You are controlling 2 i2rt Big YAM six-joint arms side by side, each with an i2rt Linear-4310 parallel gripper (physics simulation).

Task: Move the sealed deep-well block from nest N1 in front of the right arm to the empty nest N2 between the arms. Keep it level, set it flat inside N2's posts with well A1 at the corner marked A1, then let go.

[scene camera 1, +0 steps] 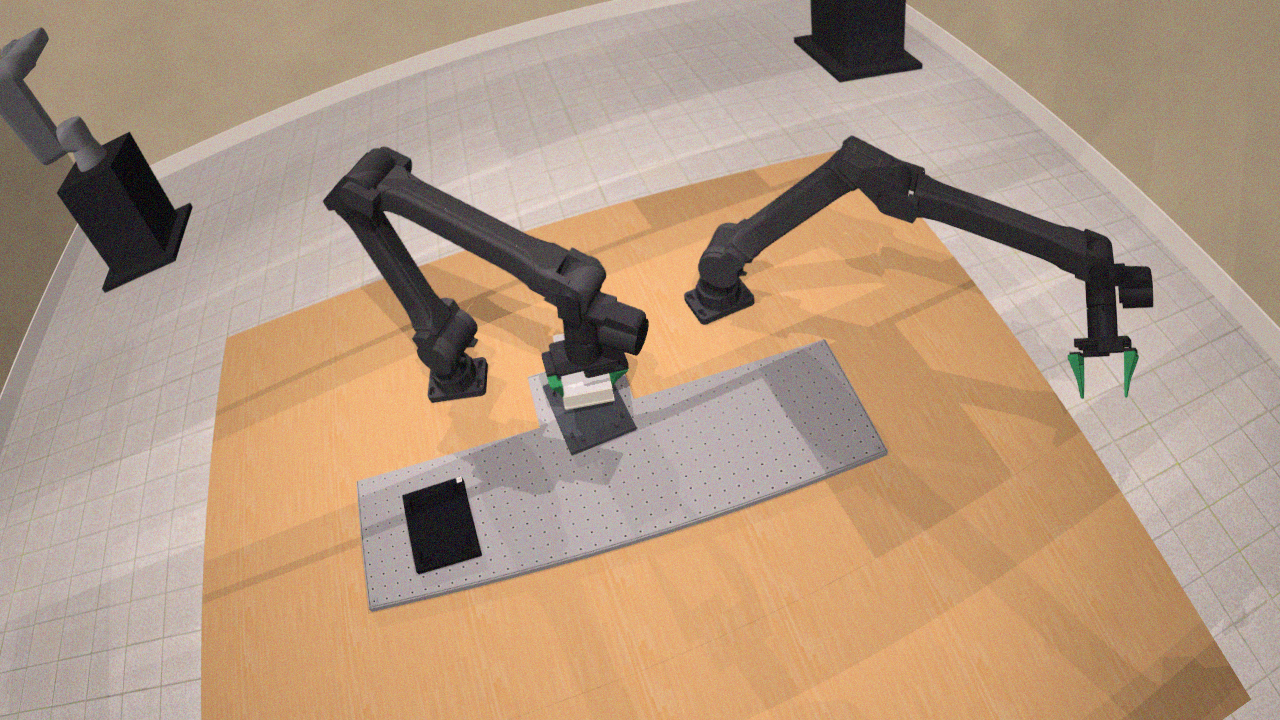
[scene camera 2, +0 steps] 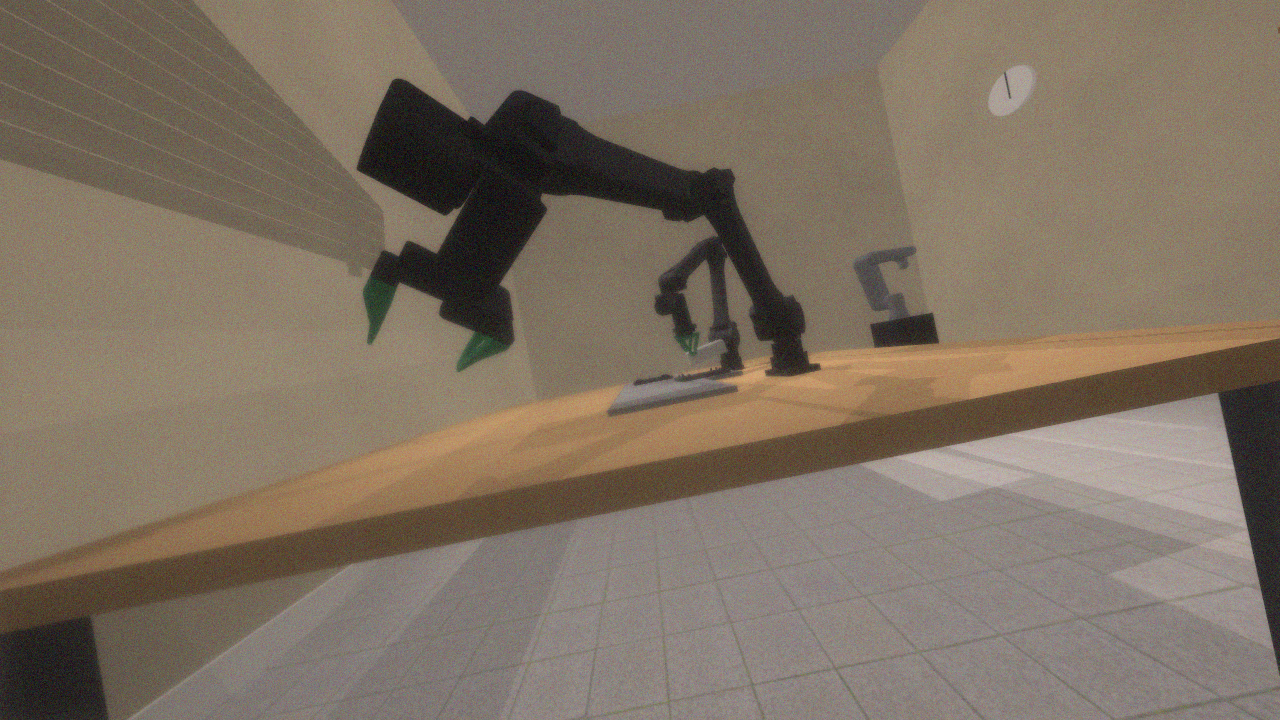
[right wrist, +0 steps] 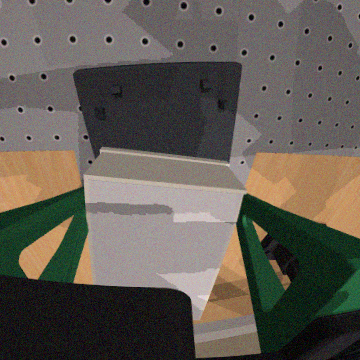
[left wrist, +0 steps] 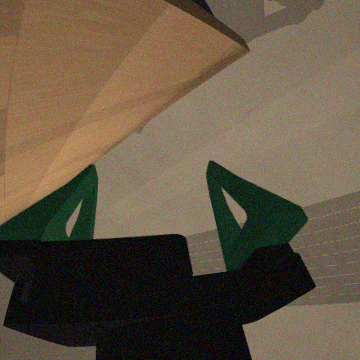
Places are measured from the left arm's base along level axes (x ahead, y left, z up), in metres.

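Pixels of known places: left gripper, fingertip midpoint: (scene camera 1: pixel 1103 398) (scene camera 2: pixel 417 355) (left wrist: pixel 153 168); right gripper, fingertip midpoint: (scene camera 1: pixel 586 388) (scene camera 2: pixel 691 354) (right wrist: pixel 165 197); left arm's base, link origin: (scene camera 1: pixel 719 301) (scene camera 2: pixel 791 373); right arm's base, link origin: (scene camera 1: pixel 458 382).
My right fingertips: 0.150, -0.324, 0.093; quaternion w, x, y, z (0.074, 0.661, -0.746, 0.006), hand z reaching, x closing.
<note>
For each thing: its top centre in the pictures, then the offset to it from my right fingertips, as dx, dy, dz. Level surfaces: height alone.
- pale sealed deep-well block, top centre: (right wrist: pixel 160 294) (scene camera 1: pixel 578 354) (scene camera 2: pixel 703 342) -0.047, +0.010, +0.035
- dark grey nest N2, top centre: (right wrist: pixel 166 169) (scene camera 1: pixel 586 402) (scene camera 2: pixel 700 370) -0.020, -0.005, -0.058
- Black nest N1, top centre: (scene camera 1: pixel 437 521) (scene camera 2: pixel 652 377) +0.091, -0.330, -0.062
- grey perforated board, surface height: dz -0.080
- wooden table, surface height: dz -0.093
The pale sealed deep-well block (scene camera 1: pixel 588 394) (scene camera 2: pixel 708 351) (right wrist: pixel 160 245) is held between the green fingers of my right gripper (scene camera 1: pixel 587 385) (right wrist: pixel 165 197), raised above the pegboard. The right gripper also shows small in scene camera 2 (scene camera 2: pixel 688 343). The dark grey nest N2 (scene camera 1: pixel 601 433) (right wrist: pixel 160 122) lies below and just beyond the block, partly hidden by it; small posts stand on it. I cannot tell the A1 mark or whether the block is exactly level. Black nest N1 (scene camera 1: pixel 441 528) is empty, at the lower left in scene camera 1. My left gripper (scene camera 1: pixel 1104 395) (scene camera 2: pixel 414 356) (left wrist: pixel 153 168) is open and empty.
The grey perforated board (scene camera 1: pixel 716 447) (right wrist: pixel 300 30) carries both nests and lies on the wooden table (scene camera 1: pixel 680 626) (scene camera 2: pixel 537 447) (left wrist: pixel 75 75). The left arm reaches out to the table's right edge in scene camera 1. Black pedestals (scene camera 1: pixel 120 210) (scene camera 1: pixel 857 35) stand beyond the table.
</note>
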